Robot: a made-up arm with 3 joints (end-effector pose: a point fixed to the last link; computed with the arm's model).
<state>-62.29 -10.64 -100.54</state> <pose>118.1 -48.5 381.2 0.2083 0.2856 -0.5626 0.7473</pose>
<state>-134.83 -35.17 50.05</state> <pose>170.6 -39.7 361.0 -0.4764 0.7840 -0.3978 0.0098</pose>
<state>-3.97 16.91 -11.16</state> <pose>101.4 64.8 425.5 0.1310 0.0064 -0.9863 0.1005</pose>
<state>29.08 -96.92 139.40</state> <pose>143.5 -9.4 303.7 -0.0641 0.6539 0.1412 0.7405</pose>
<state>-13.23 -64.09 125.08</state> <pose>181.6 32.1 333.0 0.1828 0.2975 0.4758 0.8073</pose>
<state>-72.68 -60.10 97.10</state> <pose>181.7 39.8 369.3 0.5834 -0.1423 0.6536 0.4606</pose>
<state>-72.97 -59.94 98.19</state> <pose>182.1 39.4 368.8 0.5835 -0.1397 0.6496 0.4670</pose>
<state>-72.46 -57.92 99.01</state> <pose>183.6 36.6 369.4 0.5743 -0.1456 0.6437 0.4844</pose>
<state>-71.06 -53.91 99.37</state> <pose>186.0 31.4 371.4 0.5542 -0.1613 0.6363 0.5118</pose>
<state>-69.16 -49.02 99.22</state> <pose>188.3 25.2 374.6 0.5275 -0.1821 0.6293 0.5409</pose>
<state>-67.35 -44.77 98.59</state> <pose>189.6 20.0 378.0 0.5021 -0.2015 0.6253 0.5624</pose>
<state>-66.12 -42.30 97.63</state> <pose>189.9 17.4 380.6 0.4857 -0.2142 0.6260 0.5713</pose>
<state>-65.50 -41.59 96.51</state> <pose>189.8 17.0 381.8 0.4795 -0.2199 0.6304 0.5695</pose>
